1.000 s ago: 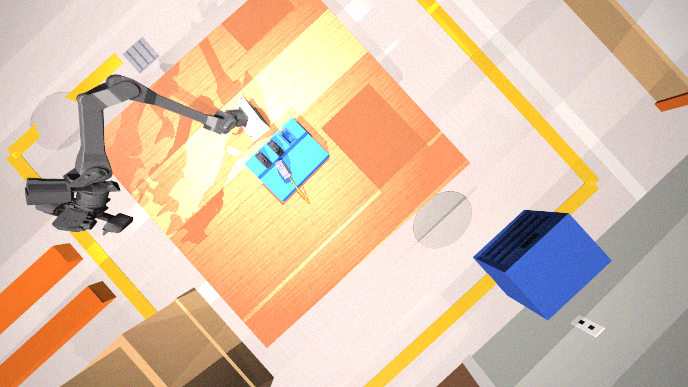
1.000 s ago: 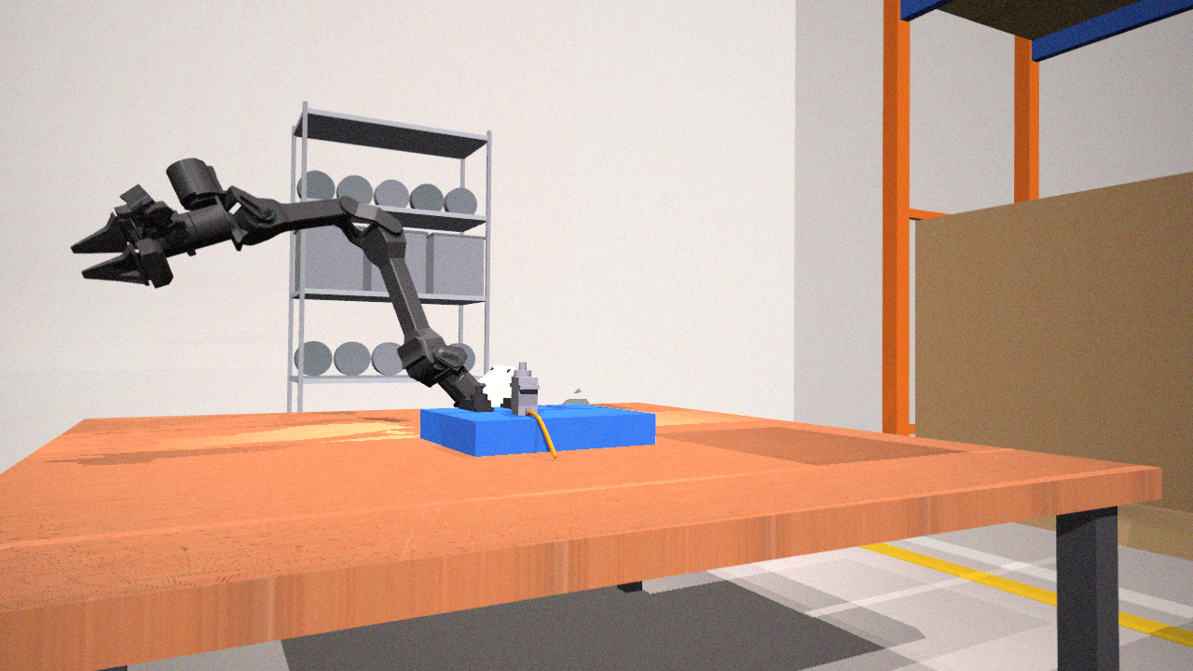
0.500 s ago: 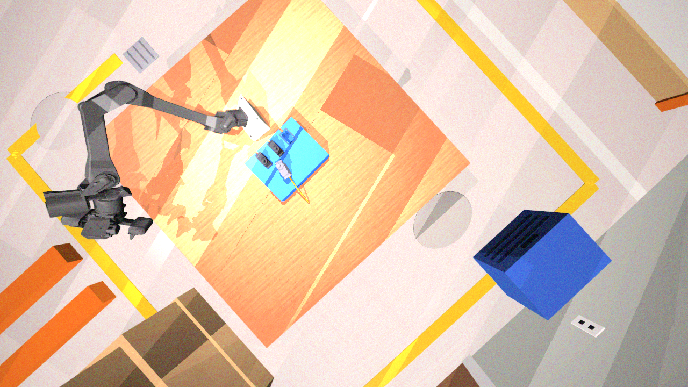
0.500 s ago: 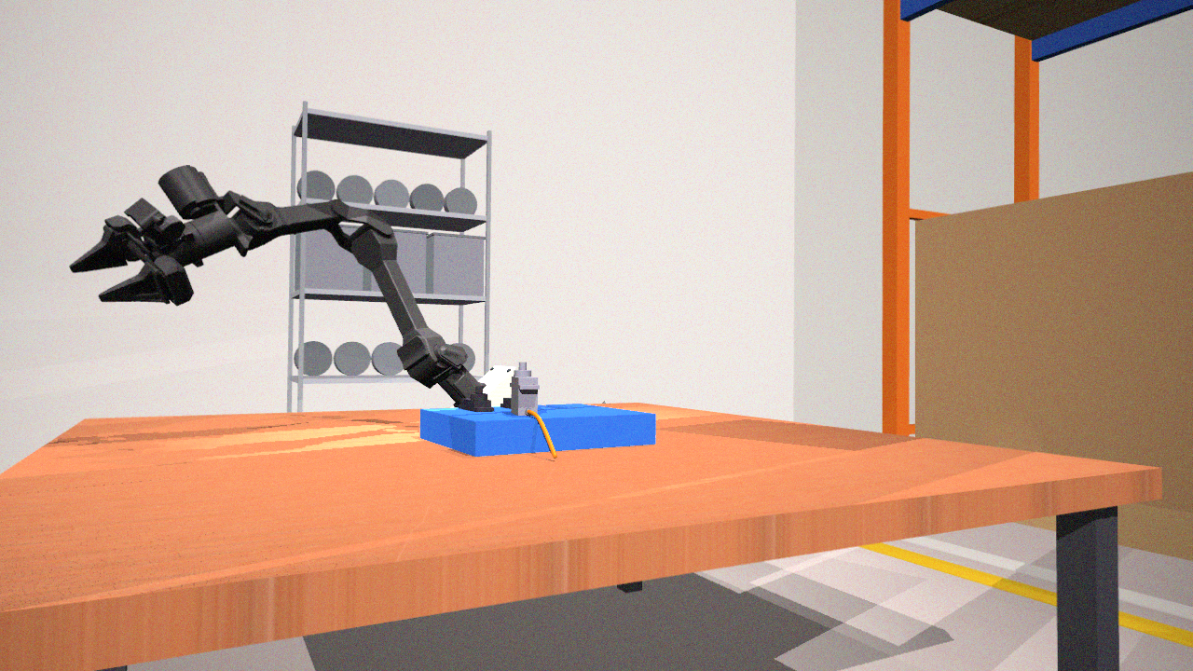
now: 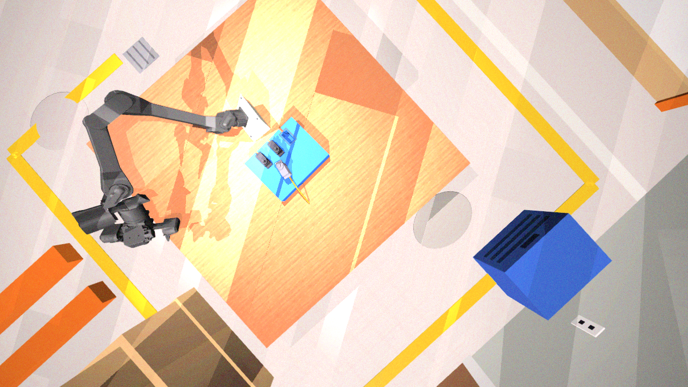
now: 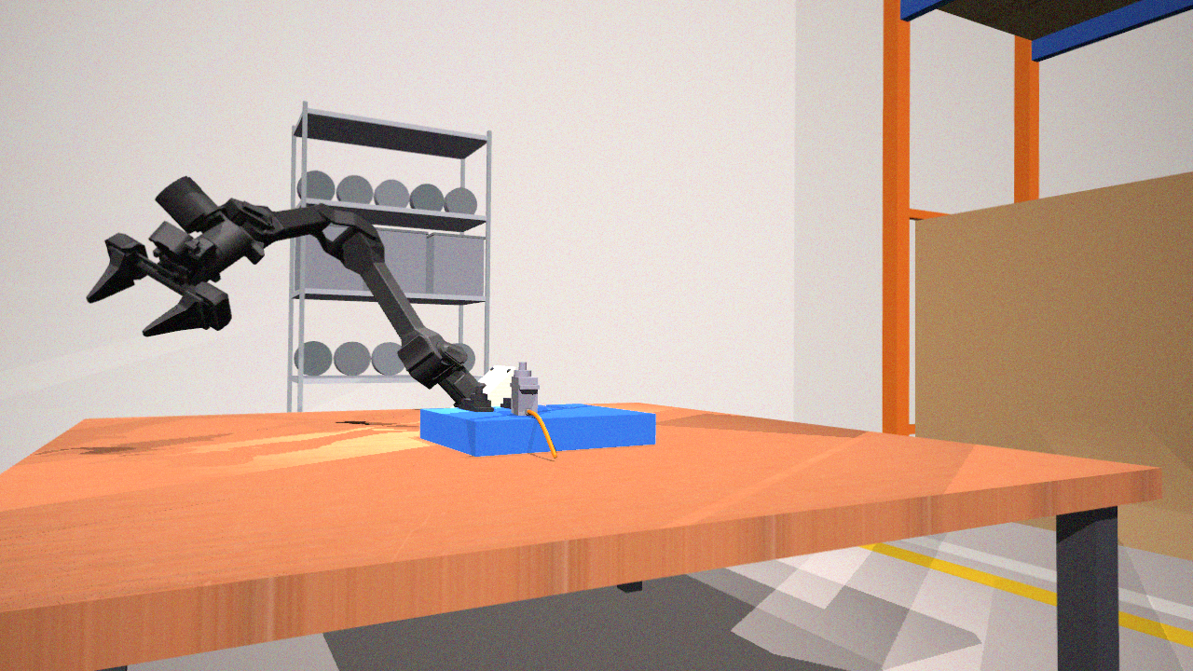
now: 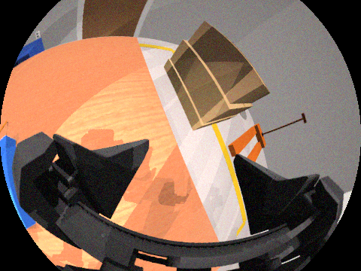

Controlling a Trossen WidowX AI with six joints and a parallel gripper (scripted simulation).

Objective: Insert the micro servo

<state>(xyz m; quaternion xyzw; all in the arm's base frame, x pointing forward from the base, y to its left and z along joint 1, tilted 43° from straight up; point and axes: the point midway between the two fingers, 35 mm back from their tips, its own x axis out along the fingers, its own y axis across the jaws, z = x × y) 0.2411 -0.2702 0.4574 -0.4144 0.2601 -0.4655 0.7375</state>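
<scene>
The blue deck is 580 mm to the left of my gripper tip, 160 mm below it and 50 mm ahead of it.
</scene>
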